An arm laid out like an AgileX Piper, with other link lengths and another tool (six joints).
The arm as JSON. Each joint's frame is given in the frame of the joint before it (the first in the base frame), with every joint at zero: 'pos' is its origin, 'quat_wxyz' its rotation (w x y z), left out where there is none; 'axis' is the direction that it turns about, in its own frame. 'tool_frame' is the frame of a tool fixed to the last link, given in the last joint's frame.
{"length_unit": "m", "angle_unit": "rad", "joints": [
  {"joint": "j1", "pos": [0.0, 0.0, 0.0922], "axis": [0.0, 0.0, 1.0]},
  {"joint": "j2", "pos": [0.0, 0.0, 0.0], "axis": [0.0, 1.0, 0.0]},
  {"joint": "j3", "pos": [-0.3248, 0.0, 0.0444], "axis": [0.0, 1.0, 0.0]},
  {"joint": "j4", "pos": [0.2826, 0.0, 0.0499], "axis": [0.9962, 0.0, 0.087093]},
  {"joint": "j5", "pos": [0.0, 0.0, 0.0], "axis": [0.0, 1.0, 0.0]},
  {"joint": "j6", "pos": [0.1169, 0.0, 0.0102], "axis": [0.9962, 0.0, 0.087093]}
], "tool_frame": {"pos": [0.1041, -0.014, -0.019], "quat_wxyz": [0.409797, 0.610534, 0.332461, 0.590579]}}
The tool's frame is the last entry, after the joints.
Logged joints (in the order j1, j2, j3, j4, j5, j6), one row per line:
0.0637 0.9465 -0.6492 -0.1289 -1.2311 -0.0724
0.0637 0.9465 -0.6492 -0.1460 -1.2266 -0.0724
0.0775 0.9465 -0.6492 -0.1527 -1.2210 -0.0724
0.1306 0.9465 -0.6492 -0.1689 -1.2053 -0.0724
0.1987 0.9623 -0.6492 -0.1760 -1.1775 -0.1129
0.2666 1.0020 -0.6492 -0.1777 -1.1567 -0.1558
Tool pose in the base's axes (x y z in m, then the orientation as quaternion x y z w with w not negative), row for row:
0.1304 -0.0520 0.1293 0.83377 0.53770 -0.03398 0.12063
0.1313 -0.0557 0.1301 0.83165 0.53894 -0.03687 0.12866
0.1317 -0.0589 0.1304 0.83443 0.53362 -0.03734 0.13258
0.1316 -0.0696 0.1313 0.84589 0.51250 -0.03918 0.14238
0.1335 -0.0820 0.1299 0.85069 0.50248 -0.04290 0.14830
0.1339 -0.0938 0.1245 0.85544 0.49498 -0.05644 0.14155
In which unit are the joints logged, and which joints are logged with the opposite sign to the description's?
The joints are logged in radians. Opposite sign: j1, j5.
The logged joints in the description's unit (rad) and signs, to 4 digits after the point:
-0.0637 0.9465 -0.6492 -0.1289 1.2311 -0.0724
-0.0637 0.9465 -0.6492 -0.1460 1.2266 -0.0724
-0.0775 0.9465 -0.6492 -0.1527 1.2210 -0.0724
-0.1306 0.9465 -0.6492 -0.1689 1.2053 -0.0724
-0.1987 0.9623 -0.6492 -0.1760 1.1775 -0.1129
-0.2666 1.0020 -0.6492 -0.1777 1.1567 -0.1558

